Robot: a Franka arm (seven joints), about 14 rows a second.
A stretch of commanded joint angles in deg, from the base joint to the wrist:
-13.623, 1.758, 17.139, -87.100, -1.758, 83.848, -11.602
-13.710, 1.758, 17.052, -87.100, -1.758, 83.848, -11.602
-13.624, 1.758, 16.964, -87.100, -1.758, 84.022, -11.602
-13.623, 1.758, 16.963, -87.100, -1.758, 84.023, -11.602
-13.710, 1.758, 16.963, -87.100, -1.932, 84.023, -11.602
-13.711, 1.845, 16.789, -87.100, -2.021, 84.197, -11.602
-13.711, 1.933, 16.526, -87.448, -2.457, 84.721, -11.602
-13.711, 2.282, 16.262, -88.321, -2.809, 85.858, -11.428
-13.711, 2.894, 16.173, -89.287, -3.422, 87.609, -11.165
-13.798, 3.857, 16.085, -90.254, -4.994, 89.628, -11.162
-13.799, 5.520, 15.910, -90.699, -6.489, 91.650, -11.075
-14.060, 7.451, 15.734, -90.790, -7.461, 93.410, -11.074
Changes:
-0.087, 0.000, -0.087, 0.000, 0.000, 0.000, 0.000
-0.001, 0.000, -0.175, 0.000, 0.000, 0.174, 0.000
0.000, 0.000, -0.176, 0.000, 0.000, 0.175, 0.000
-0.087, 0.000, -0.176, 0.000, -0.174, 0.175, 0.000
-0.088, 0.087, -0.350, 0.000, -0.263, 0.349, 0.000
-0.088, 0.175, -0.613, -0.348, -0.699, 0.873, 0.000
-0.088, 0.524, -0.877, -1.221, -1.051, 2.010, 0.174
-0.088, 1.136, -0.966, -2.187, -1.664, 3.761, 0.437
-0.175, 2.099, -1.054, -3.154, -3.236, 5.780, 0.440
-0.176, 3.762, -1.229, -3.599, -4.731, 7.802, 0.527
-0.437, 5.693, -1.405, -3.690, -5.703, 9.562, 0.528

